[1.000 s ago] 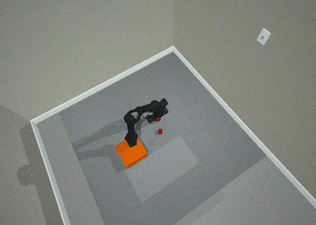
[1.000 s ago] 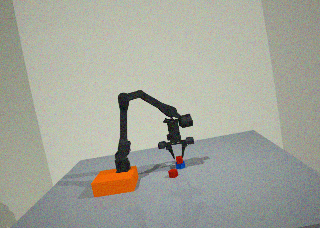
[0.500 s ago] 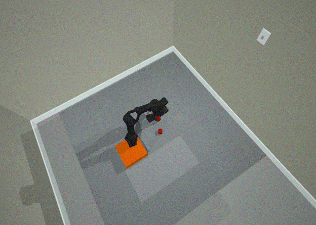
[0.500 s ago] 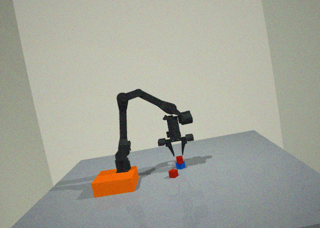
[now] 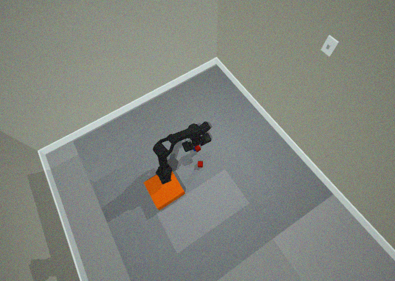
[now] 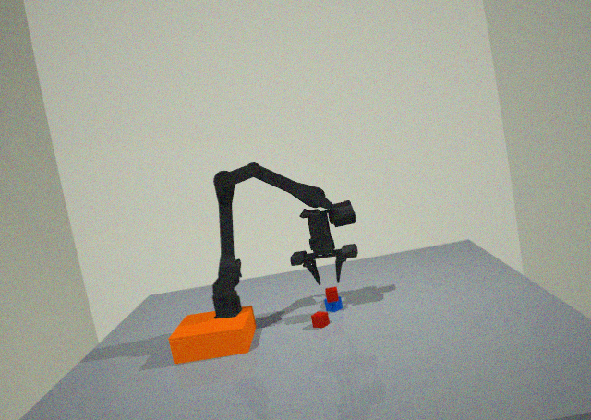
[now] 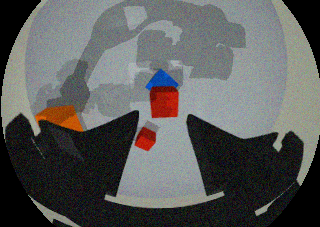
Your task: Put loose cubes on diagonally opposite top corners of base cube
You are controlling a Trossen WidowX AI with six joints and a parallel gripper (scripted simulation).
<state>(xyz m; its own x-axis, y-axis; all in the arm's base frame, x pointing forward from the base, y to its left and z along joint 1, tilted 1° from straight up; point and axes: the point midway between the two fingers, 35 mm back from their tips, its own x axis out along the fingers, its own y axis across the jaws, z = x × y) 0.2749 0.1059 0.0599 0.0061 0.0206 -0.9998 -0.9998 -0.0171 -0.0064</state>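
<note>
Right now the blue cube is 7 cm below my gripper tip and 2 cm to the left of it.
</note>
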